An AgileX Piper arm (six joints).
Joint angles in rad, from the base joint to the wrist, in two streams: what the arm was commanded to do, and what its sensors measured. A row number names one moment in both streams.
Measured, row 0:
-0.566, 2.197, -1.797, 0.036, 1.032, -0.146
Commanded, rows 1 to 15:
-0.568, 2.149, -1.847, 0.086, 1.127, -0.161
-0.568, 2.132, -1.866, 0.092, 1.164, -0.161
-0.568, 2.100, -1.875, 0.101, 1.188, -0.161
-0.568, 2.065, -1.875, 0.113, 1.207, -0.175
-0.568, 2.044, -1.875, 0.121, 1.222, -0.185
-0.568, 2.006, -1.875, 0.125, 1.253, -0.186
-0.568, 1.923, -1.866, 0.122, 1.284, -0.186
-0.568, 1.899, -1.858, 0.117, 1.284, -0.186
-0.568, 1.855, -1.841, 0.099, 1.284, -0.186
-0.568, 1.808, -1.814, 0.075, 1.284, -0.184
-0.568, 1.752, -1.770, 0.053, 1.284, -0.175
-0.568, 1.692, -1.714, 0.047, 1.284, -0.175
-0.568, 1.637, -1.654, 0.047, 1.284, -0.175
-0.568, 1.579, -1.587, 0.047, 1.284, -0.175
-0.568, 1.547, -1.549, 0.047, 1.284, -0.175
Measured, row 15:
-0.566, 1.623, -1.628, 0.054, 1.210, -0.174
